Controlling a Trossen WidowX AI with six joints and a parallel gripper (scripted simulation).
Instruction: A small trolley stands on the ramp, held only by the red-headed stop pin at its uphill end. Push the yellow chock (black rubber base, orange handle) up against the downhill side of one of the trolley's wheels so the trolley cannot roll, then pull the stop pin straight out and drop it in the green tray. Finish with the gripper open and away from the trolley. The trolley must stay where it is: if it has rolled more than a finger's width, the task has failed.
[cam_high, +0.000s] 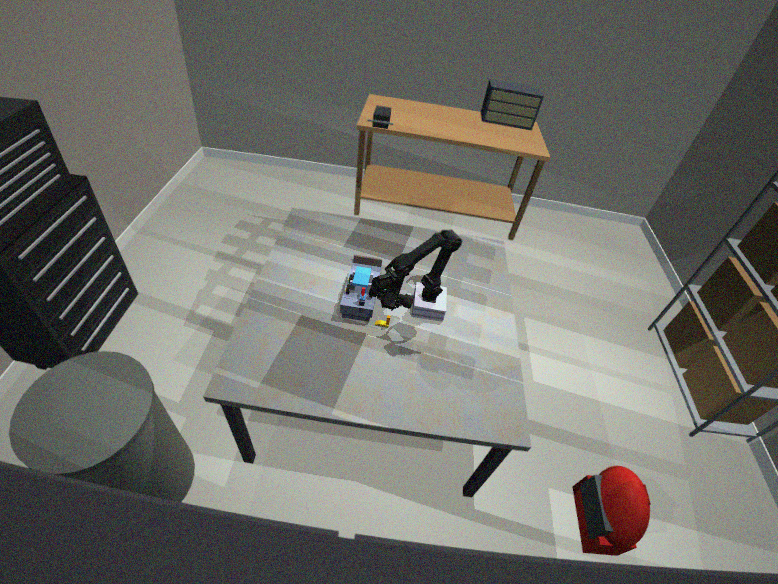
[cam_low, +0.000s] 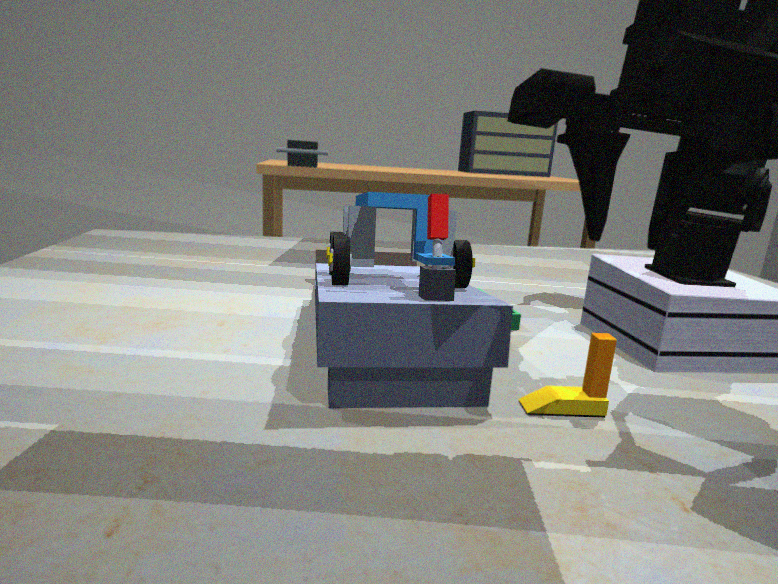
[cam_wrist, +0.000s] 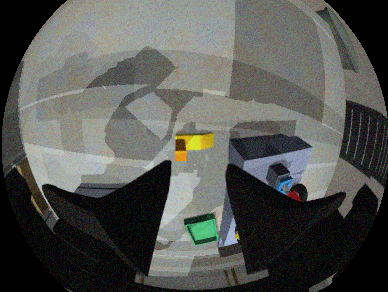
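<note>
The yellow chock lies 1 cm ahead of my gripper tip, 3 cm to the right of it and 12 cm below it. From my gripper tip the other things lie so: trolley (13 cm ahead, 16 cm to the right, 3 cm below); then green tray (1 cm ahead, 28 cm to the right, 15 cm below); then red-headed stop pin (12 cm ahead, 7 cm to the right, 2 cm below).
</note>
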